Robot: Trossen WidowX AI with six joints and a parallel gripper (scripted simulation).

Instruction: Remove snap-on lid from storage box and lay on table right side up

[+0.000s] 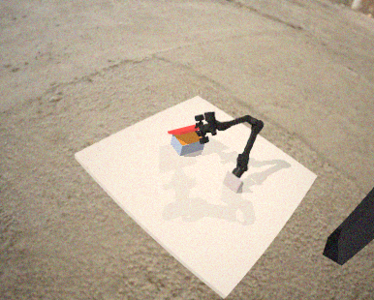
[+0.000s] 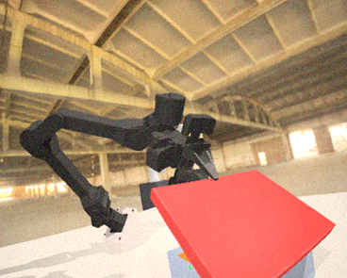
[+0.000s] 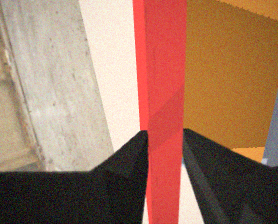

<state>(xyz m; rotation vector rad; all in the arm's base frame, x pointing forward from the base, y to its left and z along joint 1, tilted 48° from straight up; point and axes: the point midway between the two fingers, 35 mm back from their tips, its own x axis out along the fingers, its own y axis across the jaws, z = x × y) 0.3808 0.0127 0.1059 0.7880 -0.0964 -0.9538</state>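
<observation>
Right now my gripper tip is 60 mm short of the red lid, 50 mm above it and 30 mm to the left of it. From my gripper tip the other things lie so: storage box (140 mm below, 40 mm ahead, 20 mm to the right).
</observation>
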